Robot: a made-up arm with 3 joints. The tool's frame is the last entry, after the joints.
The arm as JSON. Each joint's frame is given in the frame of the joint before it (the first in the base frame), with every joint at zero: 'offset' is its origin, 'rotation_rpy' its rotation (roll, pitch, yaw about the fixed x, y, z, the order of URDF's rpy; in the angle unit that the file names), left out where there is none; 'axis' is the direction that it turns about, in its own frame. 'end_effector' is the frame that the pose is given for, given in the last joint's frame.
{
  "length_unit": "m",
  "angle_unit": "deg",
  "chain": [
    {
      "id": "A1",
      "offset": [
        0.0,
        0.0,
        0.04
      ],
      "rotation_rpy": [
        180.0,
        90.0,
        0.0
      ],
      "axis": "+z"
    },
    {
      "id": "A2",
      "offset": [
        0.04,
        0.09,
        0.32
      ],
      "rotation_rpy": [
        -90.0,
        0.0,
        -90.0
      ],
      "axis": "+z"
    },
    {
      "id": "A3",
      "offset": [
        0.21,
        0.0,
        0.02
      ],
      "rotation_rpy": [
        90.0,
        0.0,
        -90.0
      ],
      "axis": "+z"
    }
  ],
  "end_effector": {
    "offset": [
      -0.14,
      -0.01,
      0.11
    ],
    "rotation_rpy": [
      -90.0,
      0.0,
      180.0
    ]
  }
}
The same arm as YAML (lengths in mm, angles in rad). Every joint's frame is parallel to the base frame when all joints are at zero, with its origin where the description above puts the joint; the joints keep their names.
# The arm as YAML. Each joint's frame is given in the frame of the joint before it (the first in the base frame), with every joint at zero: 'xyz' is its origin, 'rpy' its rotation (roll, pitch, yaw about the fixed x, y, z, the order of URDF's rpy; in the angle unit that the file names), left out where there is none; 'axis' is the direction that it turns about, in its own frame. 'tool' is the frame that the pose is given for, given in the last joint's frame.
units:
  length: mm
  angle: rad
joints:
  - name: A1
    type: revolute
    origin:
      xyz: [0.0, 0.0, 40.0]
    axis: [-1.0, 0.0, 0.0]
  - name: A2
    type: revolute
    origin:
      xyz: [-320.0, -90.0, -40.0]
    axis: [0.0, 0.0, -1.0]
  - name: A3
    type: revolute
    origin:
      xyz: [0.0, 210.0, -20.0]
    axis: [0.0, -1.0, 0.0]
tool:
  origin:
    xyz: [140.0, -110.0, 10.0]

